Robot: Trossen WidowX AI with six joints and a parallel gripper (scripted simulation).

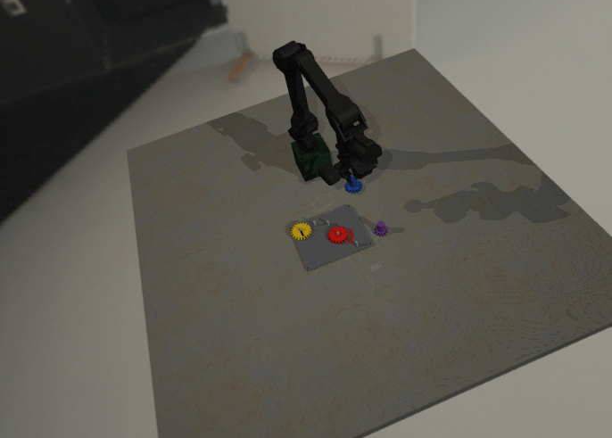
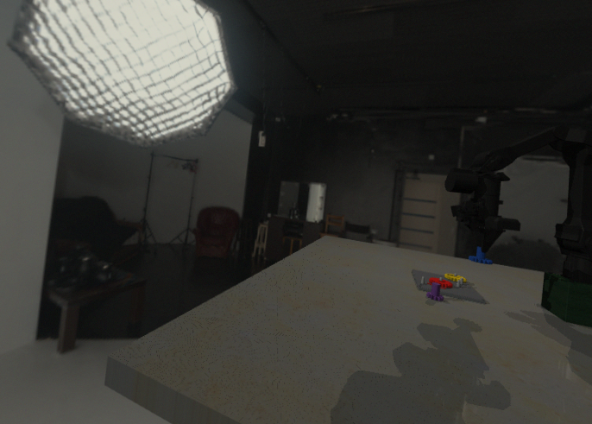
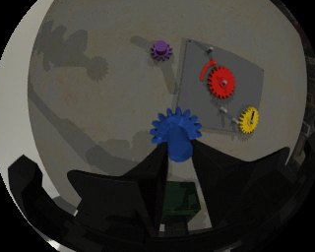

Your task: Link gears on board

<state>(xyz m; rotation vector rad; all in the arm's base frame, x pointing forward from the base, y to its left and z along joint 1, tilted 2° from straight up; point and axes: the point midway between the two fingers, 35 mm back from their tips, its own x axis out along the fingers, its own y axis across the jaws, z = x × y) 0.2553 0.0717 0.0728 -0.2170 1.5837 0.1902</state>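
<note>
Now: the red gear 7 cm ahead of my gripper tip, 9 cm to the right of it and 13 cm below it. Also, from my gripper tip: purple gear (11 cm ahead, 4 cm to the left, 13 cm below); red arrow (9 cm ahead, 6 cm to the right, 13 cm below); blue gear (1 cm below).
</note>
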